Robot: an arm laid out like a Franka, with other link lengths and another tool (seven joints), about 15 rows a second.
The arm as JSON. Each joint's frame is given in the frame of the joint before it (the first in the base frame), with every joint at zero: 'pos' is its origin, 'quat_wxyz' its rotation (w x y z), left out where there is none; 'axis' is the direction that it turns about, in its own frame. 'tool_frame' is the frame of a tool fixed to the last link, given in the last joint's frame.
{
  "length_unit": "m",
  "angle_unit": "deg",
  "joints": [
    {
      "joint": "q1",
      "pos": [
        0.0,
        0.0,
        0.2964
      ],
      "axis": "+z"
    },
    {
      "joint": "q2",
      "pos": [
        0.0,
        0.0,
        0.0
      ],
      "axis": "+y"
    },
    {
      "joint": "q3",
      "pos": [
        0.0,
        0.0,
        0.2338
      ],
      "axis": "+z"
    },
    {
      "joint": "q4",
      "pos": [
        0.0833,
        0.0,
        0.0
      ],
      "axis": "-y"
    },
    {
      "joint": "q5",
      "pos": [
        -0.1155,
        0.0,
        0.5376
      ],
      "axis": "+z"
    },
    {
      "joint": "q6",
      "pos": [
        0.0,
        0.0,
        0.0
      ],
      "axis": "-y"
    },
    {
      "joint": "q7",
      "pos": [
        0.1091,
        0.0,
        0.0
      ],
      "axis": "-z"
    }
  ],
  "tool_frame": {
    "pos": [
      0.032,
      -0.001,
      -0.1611
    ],
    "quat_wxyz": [
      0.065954,
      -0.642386,
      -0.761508,
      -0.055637
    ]
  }
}
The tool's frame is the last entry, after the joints.
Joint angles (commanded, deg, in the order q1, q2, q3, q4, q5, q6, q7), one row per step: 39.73 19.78 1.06 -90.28 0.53 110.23 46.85; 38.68 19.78 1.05 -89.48 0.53 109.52 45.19; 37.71 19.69 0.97 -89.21 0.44 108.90 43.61; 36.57 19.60 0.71 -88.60 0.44 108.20 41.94; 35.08 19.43 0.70 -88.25 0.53 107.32 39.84; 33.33 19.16 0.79 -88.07 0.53 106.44 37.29; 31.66 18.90 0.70 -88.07 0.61 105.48 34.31; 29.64 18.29 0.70 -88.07 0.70 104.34 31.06; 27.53 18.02 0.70 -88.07 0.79 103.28 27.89; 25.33 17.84 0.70 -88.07 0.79 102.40 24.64; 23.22 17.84 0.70 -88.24 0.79 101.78 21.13; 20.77 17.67 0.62 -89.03 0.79 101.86 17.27; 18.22 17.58 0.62 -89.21 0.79 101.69 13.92; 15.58 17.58 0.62 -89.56 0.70 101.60 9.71; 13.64 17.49 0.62 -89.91 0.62 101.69 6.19; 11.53 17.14 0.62 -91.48 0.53 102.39 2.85; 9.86 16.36 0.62 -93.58 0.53 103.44 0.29
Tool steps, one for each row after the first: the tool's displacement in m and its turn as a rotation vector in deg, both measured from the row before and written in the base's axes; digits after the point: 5 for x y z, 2 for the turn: 0.01074 -0.01033 0.00783 0.07 -0.09 0.61; 0.00906 -0.01171 0.00313 -0.24 0.11 0.57; 0.01250 -0.01509 0.00695 -0.06 -0.07 0.29; 0.01171 -0.01723 0.00458 -0.13 0.32 0.58; 0.01213 -0.01977 0.00405 -0.18 0.36 0.90; 0.01131 -0.02132 0.00156 -0.27 0.61 1.21; 0.01204 -0.02499 0.00623 -0.09 0.51 1.22; 0.01175 -0.02644 0.00148 -0.17 0.75 1.05; 0.01177 -0.02785 0.00061 -0.13 0.66 1.06; 0.01020 -0.02681 -0.00340 -0.09 0.76 1.40; 0.01109 -0.03256 -0.00670 0.08 0.55 1.32; 0.01108 -0.03305 -0.00121 0.20 0.29 0.79; 0.00950 -0.03454 -0.00431 0.18 0.45 1.58; 0.00602 -0.02536 -0.00262 0.23 0.18 1.59; 0.00273 -0.02862 -0.01185 0.14 0.52 1.24; -0.00059 -0.02285 -0.01114 0.22 0.29 0.87
